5 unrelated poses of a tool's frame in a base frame.
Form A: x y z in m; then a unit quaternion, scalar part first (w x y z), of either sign.
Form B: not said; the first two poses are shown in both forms.
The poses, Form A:
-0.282, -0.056, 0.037, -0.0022, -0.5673, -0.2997, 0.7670
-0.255, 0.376, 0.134, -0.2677, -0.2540, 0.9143, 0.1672
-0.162, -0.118, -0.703, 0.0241, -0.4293, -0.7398, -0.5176
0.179, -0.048, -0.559, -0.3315, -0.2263, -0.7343, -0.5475
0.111, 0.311, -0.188, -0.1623, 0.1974, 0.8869, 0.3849
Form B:
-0.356, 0.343, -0.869, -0.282; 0.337, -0.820, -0.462, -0.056; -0.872, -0.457, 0.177, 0.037; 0, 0, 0, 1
-0.728, -0.375, -0.574, -0.255; -0.554, 0.815, 0.170, 0.376; 0.405, 0.442, -0.801, 0.134; 0, 0, 0, 1
-0.630, 0.660, 0.409, -0.162; 0.610, 0.096, 0.786, -0.118; 0.480, 0.745, -0.463, -0.703; 0, 0, 0, 1
-0.678, -0.031, 0.735, 0.179; 0.695, 0.298, 0.654, -0.048; -0.239, 0.954, -0.181, -0.559; 0, 0, 0, 1
-0.869, 0.475, -0.136, 0.111; 0.225, 0.626, 0.747, 0.311; 0.440, 0.619, -0.651, -0.188; 0, 0, 0, 1

